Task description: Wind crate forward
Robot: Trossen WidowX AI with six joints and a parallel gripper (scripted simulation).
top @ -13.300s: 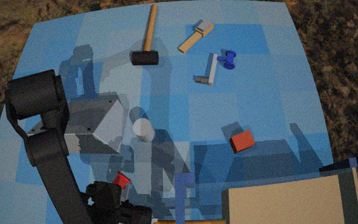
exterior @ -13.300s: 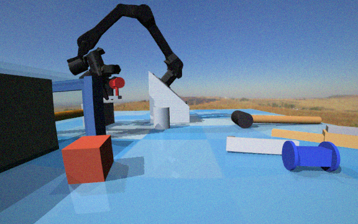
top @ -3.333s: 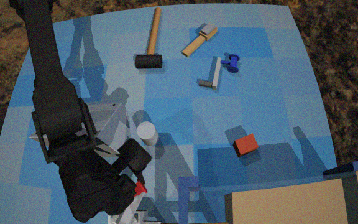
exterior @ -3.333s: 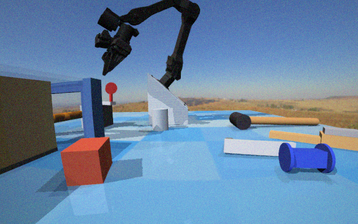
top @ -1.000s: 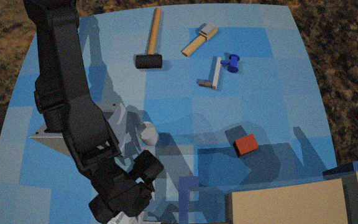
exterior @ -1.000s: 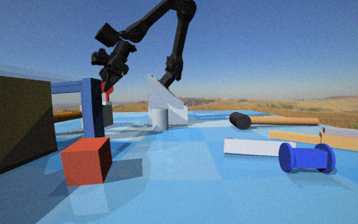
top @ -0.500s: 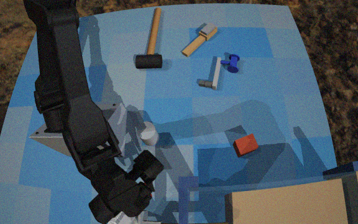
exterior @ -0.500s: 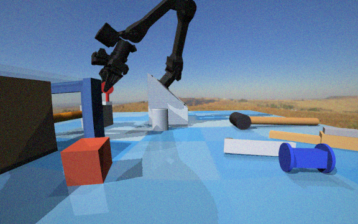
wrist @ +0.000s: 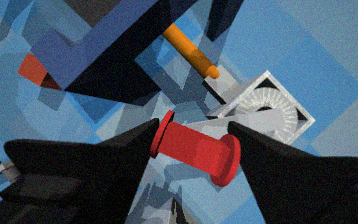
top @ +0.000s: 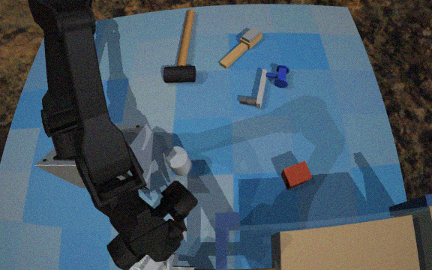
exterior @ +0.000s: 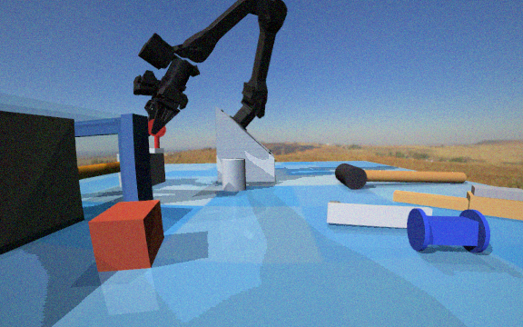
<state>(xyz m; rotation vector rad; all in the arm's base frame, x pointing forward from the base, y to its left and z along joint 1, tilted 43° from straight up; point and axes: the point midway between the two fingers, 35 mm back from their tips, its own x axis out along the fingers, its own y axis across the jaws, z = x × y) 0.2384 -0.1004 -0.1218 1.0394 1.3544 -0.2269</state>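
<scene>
Right now the red grip is 10 mm to the left of my gripper tip and 10 mm behind it. The rest, counted from my gripper tip: crank with blue grip (440 mm to the left, 210 mm ahead, 120 mm below); frame (100 mm ahead, 70 mm to the right, 30 mm below); winch (100 mm below, 90 mm to the right, 80 mm behind).
</scene>
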